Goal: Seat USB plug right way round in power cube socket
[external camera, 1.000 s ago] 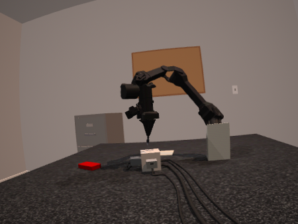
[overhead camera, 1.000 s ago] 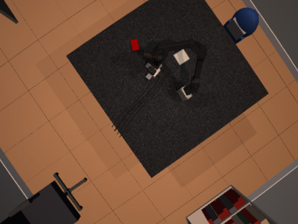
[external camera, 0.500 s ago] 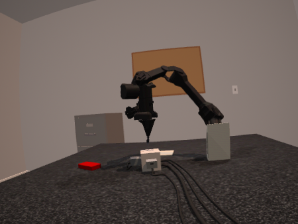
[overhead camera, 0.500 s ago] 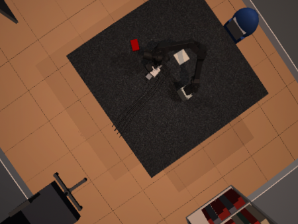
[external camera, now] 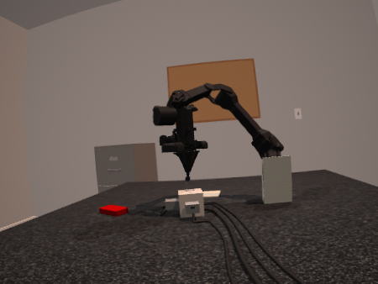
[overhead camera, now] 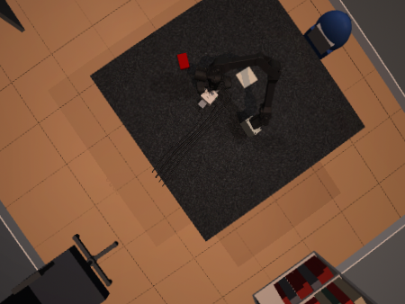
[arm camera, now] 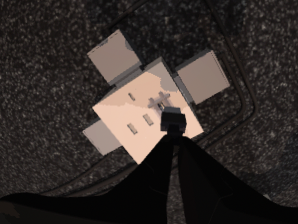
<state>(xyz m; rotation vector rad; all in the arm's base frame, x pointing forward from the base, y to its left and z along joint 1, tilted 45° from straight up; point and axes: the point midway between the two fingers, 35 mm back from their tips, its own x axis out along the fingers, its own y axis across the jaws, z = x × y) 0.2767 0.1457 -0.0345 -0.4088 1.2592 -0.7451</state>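
The small dark USB plug lies 2 cm below my gripper tip. Round my gripper tip: metal-framed socket (7 cm below); white flat pad (26 cm to the right, 13 cm below); red block (27 cm ahead, 13 cm below, 6 cm to the left).
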